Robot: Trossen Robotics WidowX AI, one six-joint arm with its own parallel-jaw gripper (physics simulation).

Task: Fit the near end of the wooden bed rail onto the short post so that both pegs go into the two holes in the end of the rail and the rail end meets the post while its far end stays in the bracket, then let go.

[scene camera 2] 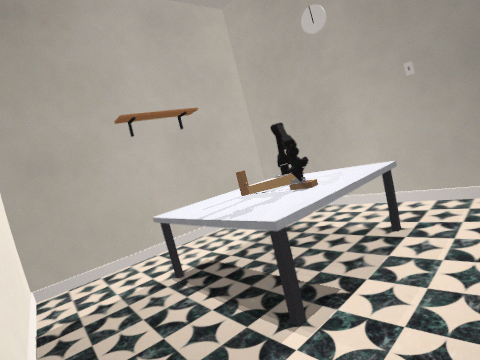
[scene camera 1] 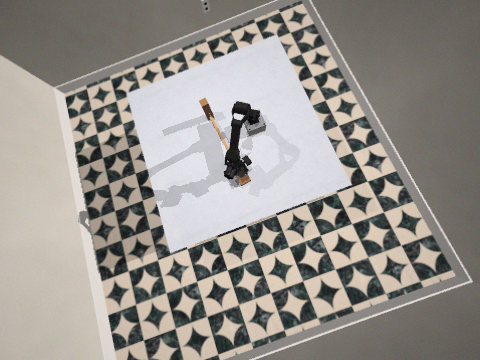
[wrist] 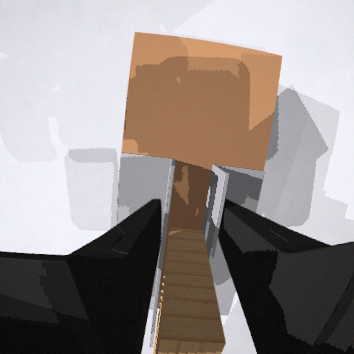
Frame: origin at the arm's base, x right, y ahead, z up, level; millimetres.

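Where they show: gripper, between the fingertips: [scene camera 2: 302, 180] [wrist: 187, 206]; arm's base, origin of its link: [scene camera 2: 286, 173] [scene camera 1: 253, 119].
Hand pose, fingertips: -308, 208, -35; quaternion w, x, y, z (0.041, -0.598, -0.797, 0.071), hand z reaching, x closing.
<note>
Things, the pixels of their top centre, and the offset from my fingertips, as dx, dy, dz. "pt": a spot on its surface instead.
- tall wooden post, a spot on its surface: [scene camera 2: 242, 181] pt +473, +92, +60
- short post, a spot on its surface: [wrist: 200, 105] [scene camera 1: 243, 178] pt -50, -7, -10
The wooden rail [scene camera 1: 220, 135] [scene camera 2: 270, 184] [wrist: 192, 300] runs from the tall wooden post [scene camera 1: 206, 108] [scene camera 2: 242, 181] toward the short post [scene camera 1: 244, 180] [scene camera 2: 305, 184] [wrist: 200, 105]. The short post is a low orange-brown block. My gripper [scene camera 1: 238, 172] [scene camera 2: 299, 178] [wrist: 187, 206] is shut on the rail near its near end, close beside the short post. In the wrist view the rail's striped top stops below a shaded brown face under the block's lower edge. Pegs, holes and the far-end bracket cannot be made out, so whether the near end meets the post is unclear.
The grey arm base [scene camera 1: 255, 126] stands on the white table [scene camera 1: 300, 165] [scene camera 2: 220, 224], to the right of the rail in scene camera 1. Arm shadows cross the table. A wall shelf [scene camera 2: 157, 115] hangs far behind.
</note>
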